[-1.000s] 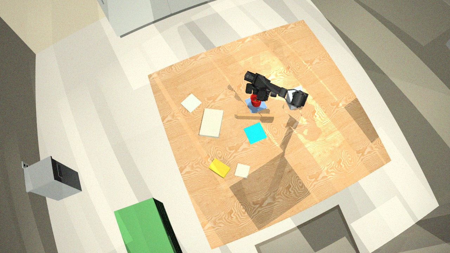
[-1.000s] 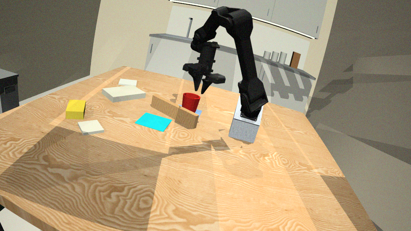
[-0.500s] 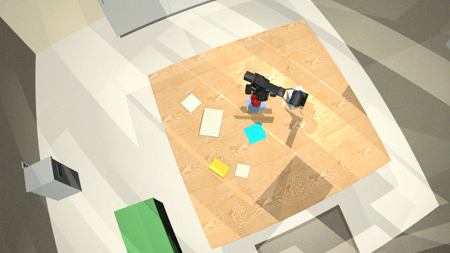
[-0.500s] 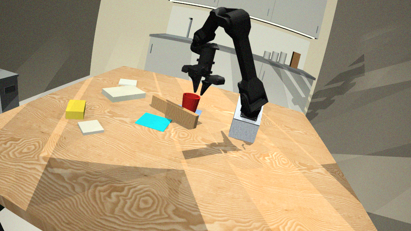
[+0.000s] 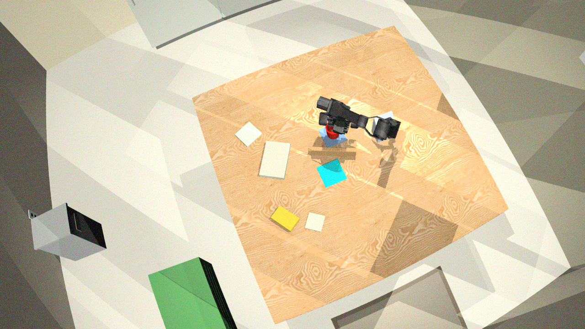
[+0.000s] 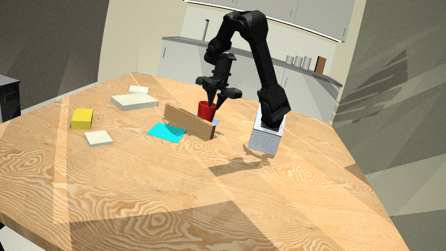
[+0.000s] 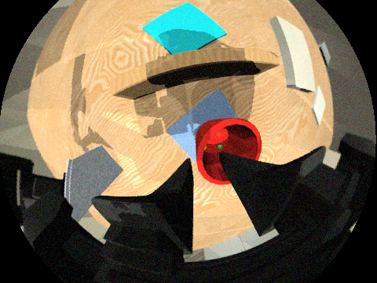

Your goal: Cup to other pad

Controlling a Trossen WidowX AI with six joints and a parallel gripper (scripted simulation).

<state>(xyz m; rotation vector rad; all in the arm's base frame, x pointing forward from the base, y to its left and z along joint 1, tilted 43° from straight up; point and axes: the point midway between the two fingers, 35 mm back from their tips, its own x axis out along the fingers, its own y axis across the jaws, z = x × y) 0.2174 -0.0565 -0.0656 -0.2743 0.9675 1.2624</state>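
My gripper tip is now 30 mm short of the red cup, 30 mm above it and 10 mm to the left of it. Round my gripper tip: cyan pad 180 mm to the left, 110 mm ahead, 80 mm below; low wooden wall 80 mm to the left, 70 mm ahead, 50 mm below; pale blue pad 80 mm below, 30 mm ahead, 10 mm to the right.
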